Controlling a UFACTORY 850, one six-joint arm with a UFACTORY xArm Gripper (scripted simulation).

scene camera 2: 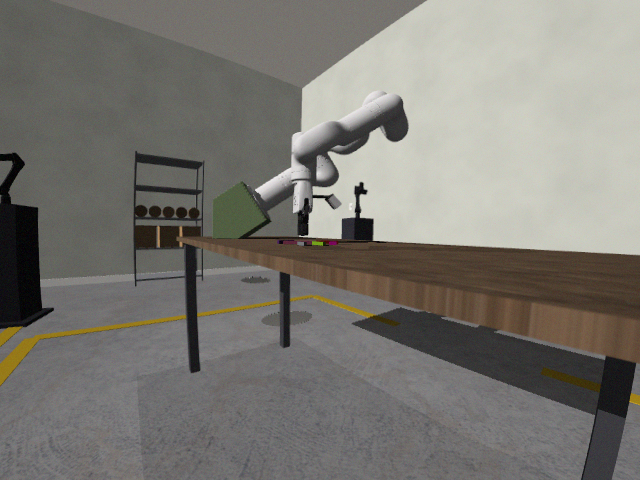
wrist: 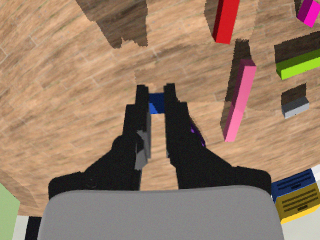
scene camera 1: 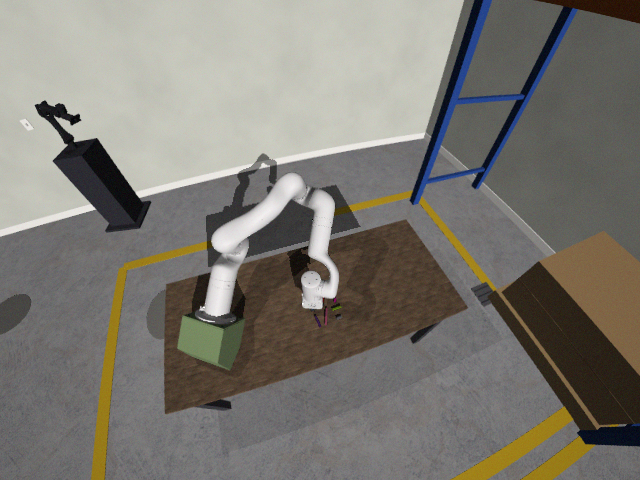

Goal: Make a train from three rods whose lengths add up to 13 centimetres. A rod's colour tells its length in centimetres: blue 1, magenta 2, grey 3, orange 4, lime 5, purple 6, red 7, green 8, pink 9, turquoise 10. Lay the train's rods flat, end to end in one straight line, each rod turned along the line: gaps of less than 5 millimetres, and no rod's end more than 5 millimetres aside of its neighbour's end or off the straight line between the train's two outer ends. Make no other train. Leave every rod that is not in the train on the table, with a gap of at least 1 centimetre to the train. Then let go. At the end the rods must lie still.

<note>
I see my gripper [scene camera 2: 302,235] and a pink rod [wrist: 247,68].
My gripper shows as well in the wrist view [wrist: 156,100].
</note>
